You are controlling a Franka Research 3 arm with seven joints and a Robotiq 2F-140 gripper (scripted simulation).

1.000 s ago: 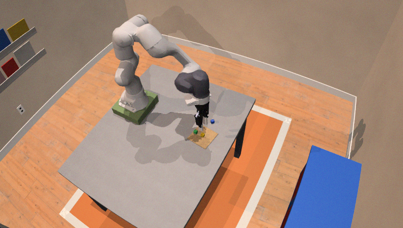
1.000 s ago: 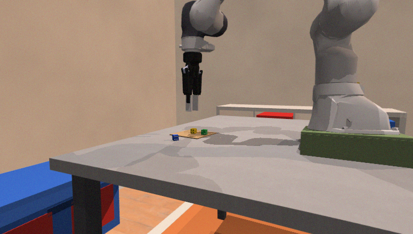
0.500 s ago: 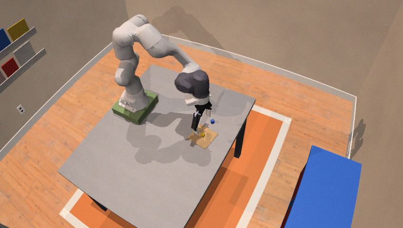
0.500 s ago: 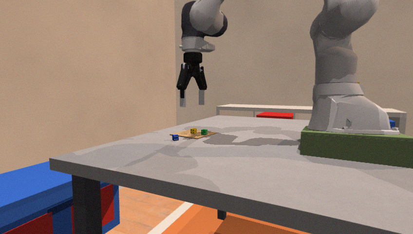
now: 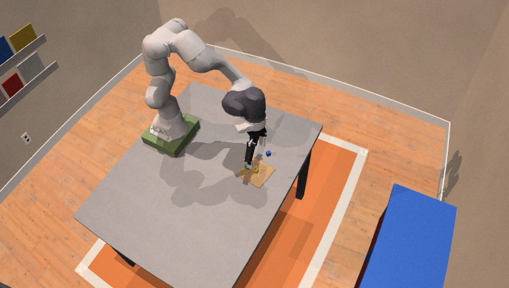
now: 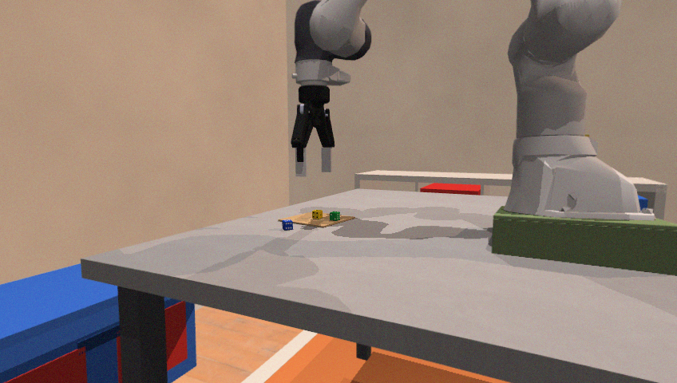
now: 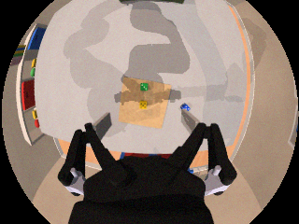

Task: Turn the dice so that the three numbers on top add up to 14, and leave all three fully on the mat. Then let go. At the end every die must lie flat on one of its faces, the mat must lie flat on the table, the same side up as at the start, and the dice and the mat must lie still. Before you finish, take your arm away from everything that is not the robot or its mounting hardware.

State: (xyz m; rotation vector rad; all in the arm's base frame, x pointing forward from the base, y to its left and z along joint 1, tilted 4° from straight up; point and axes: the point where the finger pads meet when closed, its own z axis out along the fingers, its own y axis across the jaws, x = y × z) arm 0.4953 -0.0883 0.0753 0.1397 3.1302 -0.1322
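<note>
Right now my hand is 3 cm short of the blue die, 11 cm to the right of it and 12 cm above it. Also, from my hand: tan mat: 1 cm to the right, 12 cm below; then yellow die: 1 cm to the right, 11 cm below; then green die: 5 cm behind, 11 cm below.
</note>
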